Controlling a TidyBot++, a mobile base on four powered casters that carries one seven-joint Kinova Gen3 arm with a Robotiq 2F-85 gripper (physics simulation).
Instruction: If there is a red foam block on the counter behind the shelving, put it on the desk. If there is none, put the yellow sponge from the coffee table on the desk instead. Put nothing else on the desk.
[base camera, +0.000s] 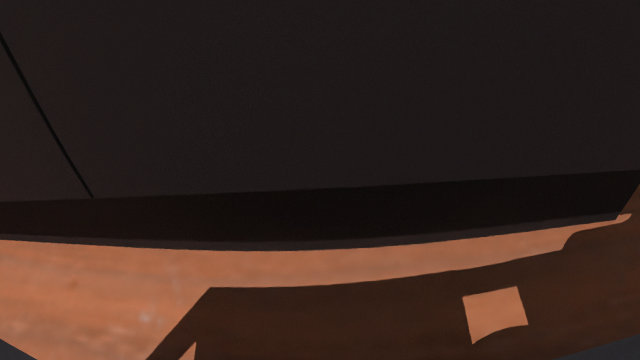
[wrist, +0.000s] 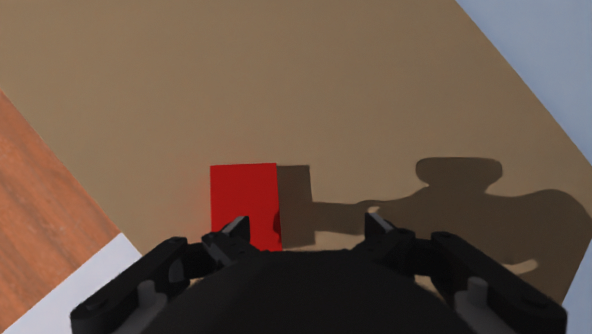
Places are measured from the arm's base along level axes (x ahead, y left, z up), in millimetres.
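Where they show: gripper, fingertip midpoint: (wrist: 306, 227).
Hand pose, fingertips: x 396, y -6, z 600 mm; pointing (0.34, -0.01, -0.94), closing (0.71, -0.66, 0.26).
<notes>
Each offset is from my fingertips to the top centre of the thing. "spot": to the spot under its first point. Level surfaces: height alone.
A red foam block @[26 mm back, 38 mm left, 42 mm down] (wrist: 245, 195) lies on the tan counter top @[86 mm down] (wrist: 250, 90) in the wrist view, left of the middle and low. My gripper (wrist: 306, 227) is open and empty, with its fingertips wide apart. The left fingertip overlaps the block's lower part in the view, and the block lies partly left of the gap between the fingers. The gripper body hides the area below the block. The height of the fingers above the counter is hard to tell. The yellow sponge, the coffee table and the desk do not show in these views.
In the base camera view a dark cabinet front @[spot: 109 mm back, 12 mm left, 773 mm down] (base camera: 320, 100) stands close ahead, above the wooden floor @[997 mm down] (base camera: 100, 280). In the wrist view wooden floor (wrist: 45, 200) shows beyond the counter's left edge, with a white surface (wrist: 85, 285) at lower left and a pale blue surface (wrist: 545, 50) at upper right.
</notes>
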